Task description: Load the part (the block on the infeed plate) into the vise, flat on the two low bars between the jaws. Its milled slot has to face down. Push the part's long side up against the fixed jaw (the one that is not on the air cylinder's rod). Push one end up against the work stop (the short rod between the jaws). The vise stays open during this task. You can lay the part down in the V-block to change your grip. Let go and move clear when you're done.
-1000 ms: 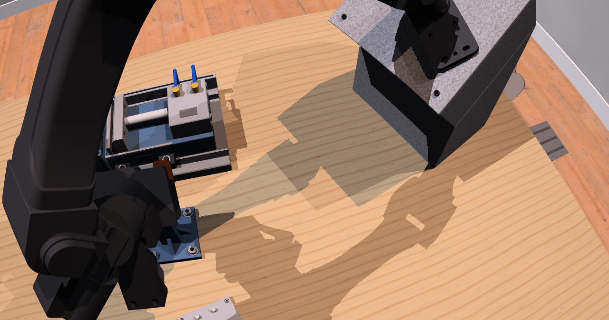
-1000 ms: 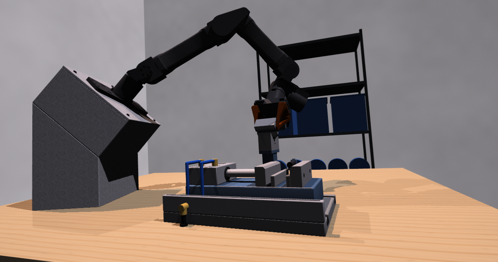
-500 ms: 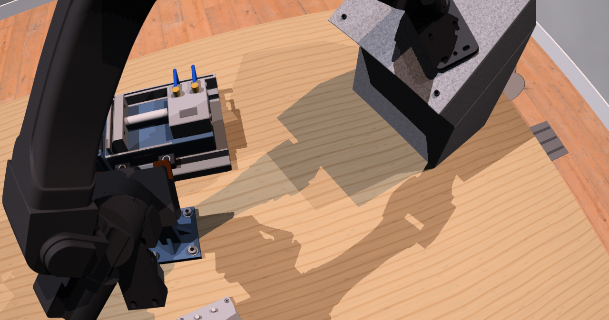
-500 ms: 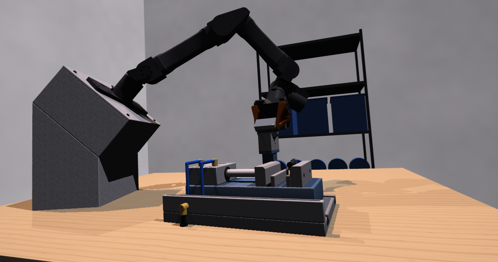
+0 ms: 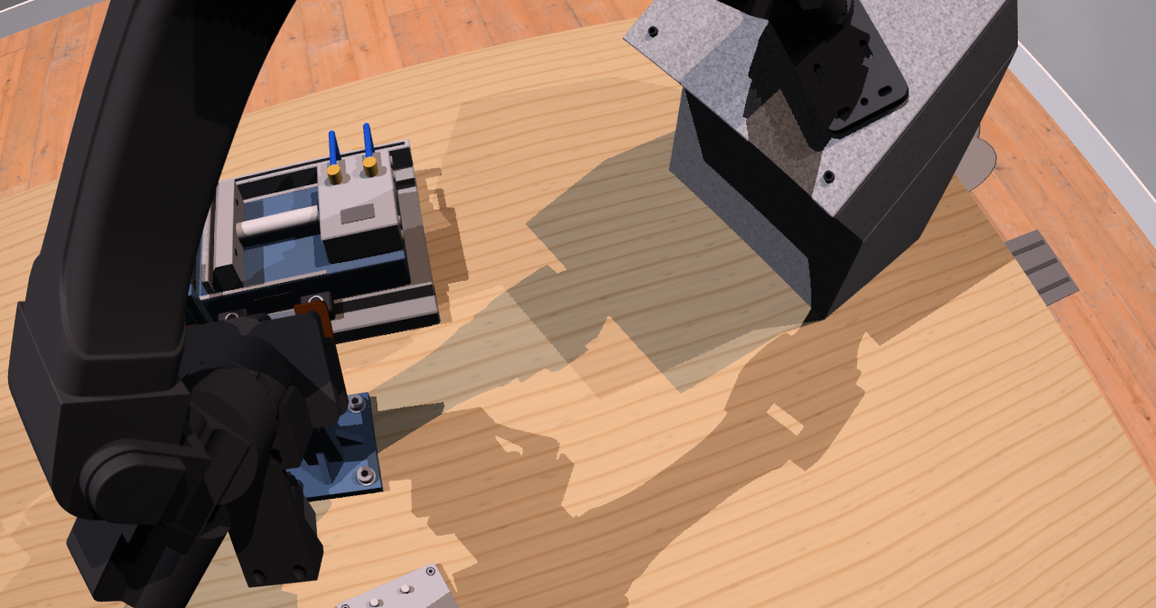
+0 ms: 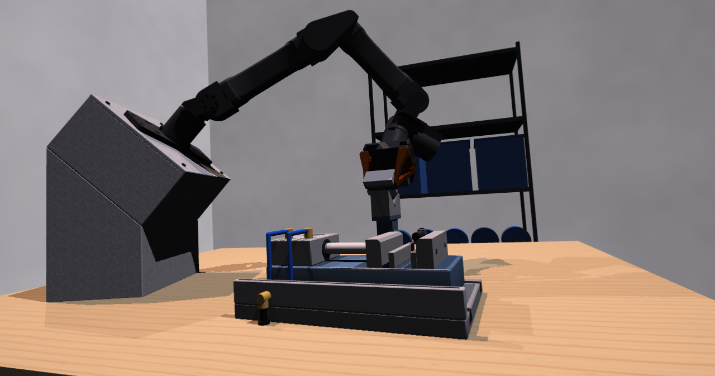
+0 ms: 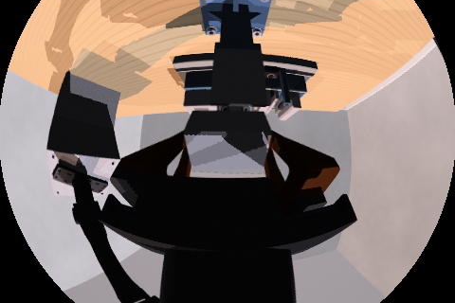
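Right now my hand is right at the grey part. Also, from my hand: moving jaw: 180 mm to the right, 100 mm below, 90 mm ahead; cylinder rod: 190 mm to the right, 100 mm below, 40 mm ahead; work stop rod: 130 mm to the right, 120 mm ahead, 90 mm below.
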